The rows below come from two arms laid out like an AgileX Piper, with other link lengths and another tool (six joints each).
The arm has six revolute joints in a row. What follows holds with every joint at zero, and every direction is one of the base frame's.
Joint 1 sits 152.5 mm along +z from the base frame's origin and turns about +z.
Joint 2 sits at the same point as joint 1 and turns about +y.
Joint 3 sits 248.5 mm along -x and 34.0 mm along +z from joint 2 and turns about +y.
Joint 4 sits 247.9 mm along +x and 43.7 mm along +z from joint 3 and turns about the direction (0.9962, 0, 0.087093).
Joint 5 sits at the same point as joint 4 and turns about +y.
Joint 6 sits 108.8 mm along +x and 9.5 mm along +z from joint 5 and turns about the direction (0.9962, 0, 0.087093).
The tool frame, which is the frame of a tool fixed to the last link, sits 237.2 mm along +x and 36.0 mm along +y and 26.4 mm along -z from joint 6; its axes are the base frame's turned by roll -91.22, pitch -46.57 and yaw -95.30 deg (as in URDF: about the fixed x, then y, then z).
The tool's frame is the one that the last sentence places.
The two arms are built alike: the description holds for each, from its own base.
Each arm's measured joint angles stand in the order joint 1, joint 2, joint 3, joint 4, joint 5, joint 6.
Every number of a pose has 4 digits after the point. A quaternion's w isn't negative.
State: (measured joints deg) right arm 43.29 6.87 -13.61 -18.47 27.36 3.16; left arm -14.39 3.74 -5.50 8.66 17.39 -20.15
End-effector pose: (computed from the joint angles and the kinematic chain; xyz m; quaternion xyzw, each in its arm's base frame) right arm 0.2488 0.1986 0.1508 -0.8093 -0.0088 -0.5274 0.2585; left arm 0.3270 -0.0416 0.1395 -0.7199 0.3311 -0.6073 0.0581
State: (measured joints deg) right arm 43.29 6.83 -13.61 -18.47 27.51 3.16; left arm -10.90 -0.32 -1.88 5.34 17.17 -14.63
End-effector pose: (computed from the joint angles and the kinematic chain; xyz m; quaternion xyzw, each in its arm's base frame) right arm 0.2487 0.1982 0.1502 -0.8098 -0.0086 -0.5269 0.2579; left arm 0.3267 -0.0251 0.1279 -0.7198 0.3279 -0.6060 0.0842
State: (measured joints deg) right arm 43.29 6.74 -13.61 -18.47 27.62 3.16; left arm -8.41 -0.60 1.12 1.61 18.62 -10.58
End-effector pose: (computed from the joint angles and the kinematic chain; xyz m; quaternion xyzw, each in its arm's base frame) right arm 0.2486 0.1978 0.1501 -0.8099 -0.0084 -0.5269 0.2577; left arm 0.3204 -0.0158 0.0911 -0.7443 0.3272 -0.5758 0.0854
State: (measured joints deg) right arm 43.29 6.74 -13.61 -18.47 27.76 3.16; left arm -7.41 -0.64 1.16 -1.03 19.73 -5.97
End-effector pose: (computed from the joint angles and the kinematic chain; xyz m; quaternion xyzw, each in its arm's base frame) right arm 0.2485 0.1975 0.1494 -0.8105 -0.0082 -0.5263 0.2569; left arm 0.3183 -0.0132 0.0857 -0.7460 0.3401 -0.5648 0.0939
